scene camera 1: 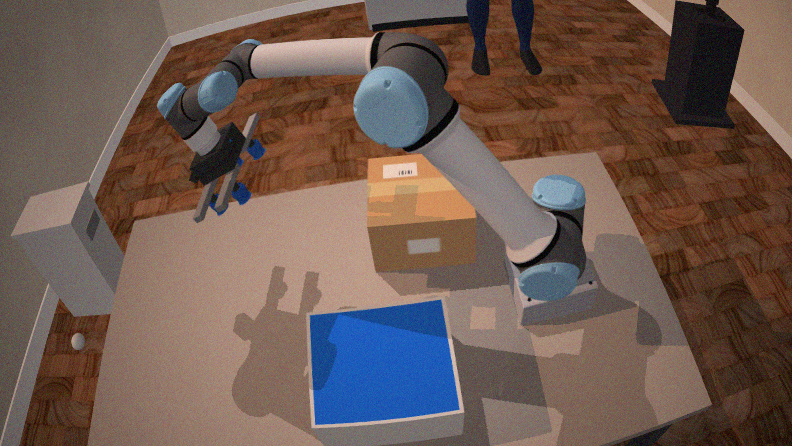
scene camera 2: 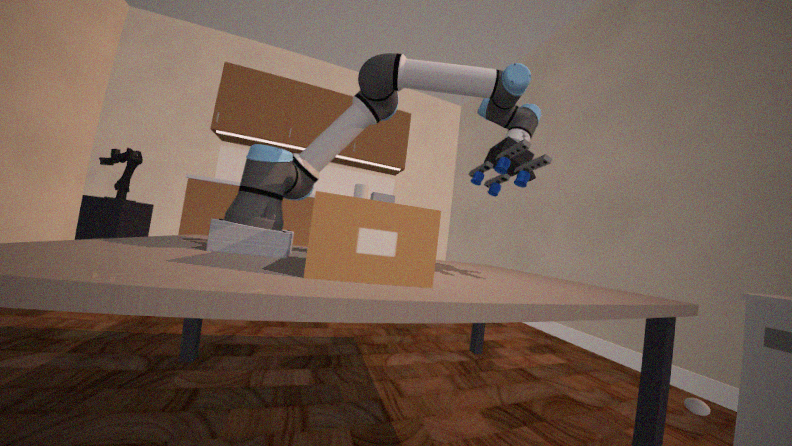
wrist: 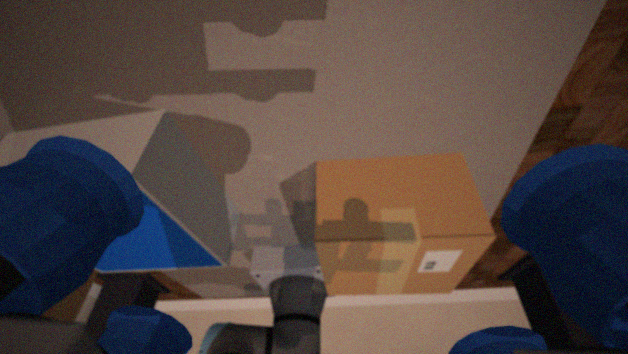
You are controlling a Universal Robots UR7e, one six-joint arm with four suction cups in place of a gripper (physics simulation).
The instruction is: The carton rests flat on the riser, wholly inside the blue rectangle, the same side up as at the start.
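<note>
The brown carton (scene camera 1: 382, 249) (scene camera 2: 338, 238) (wrist: 390, 185) stands flat on the table, its taped top with a barcode label facing up. The white-edged riser (scene camera 1: 387, 434) (wrist: 180, 185) stands apart from it, nearer the front in scene camera 1. The blue rectangle (scene camera 1: 387, 360) (wrist: 145, 250) covers the riser's top, with nothing on it. The riser does not show in scene camera 2. My gripper (scene camera 1: 237, 178) (scene camera 2: 498, 177) hangs tilted in the air, higher than the carton and off to its side. Its blue suction cups touch nothing, so it is open and empty.
The arm's base plinth (scene camera 1: 570, 310) (scene camera 2: 249, 238) stands on the table (scene camera 1: 182, 310) (scene camera 2: 498, 293) beside the carton. A grey cabinet (scene camera 1: 83, 271) (scene camera 2: 767, 387) stands by the table's end. A black pedestal (scene camera 1: 701, 72) (scene camera 2: 113, 218) and a person's legs (scene camera 1: 479, 27) are farther back.
</note>
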